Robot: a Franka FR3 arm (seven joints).
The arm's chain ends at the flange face. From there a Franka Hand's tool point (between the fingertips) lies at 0.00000 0.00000 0.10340 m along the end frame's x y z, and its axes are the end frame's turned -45 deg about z.
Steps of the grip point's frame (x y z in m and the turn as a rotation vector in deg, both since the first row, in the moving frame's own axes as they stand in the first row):
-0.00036 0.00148 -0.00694 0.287 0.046 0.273
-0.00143 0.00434 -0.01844 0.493 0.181 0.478
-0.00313 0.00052 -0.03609 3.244 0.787 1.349
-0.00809 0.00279 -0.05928 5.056 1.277 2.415
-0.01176 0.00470 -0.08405 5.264 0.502 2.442
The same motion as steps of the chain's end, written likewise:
0.00110 0.00173 -0.00694 0.235 -0.170 0.273
0.00245 0.00494 -0.01844 0.477 -0.221 0.478
0.00123 0.00776 -0.03591 2.850 -1.737 1.349
0.00090 0.01586 -0.05885 4.478 -2.672 2.415
0.00092 0.01911 -0.08361 4.077 -3.367 2.442

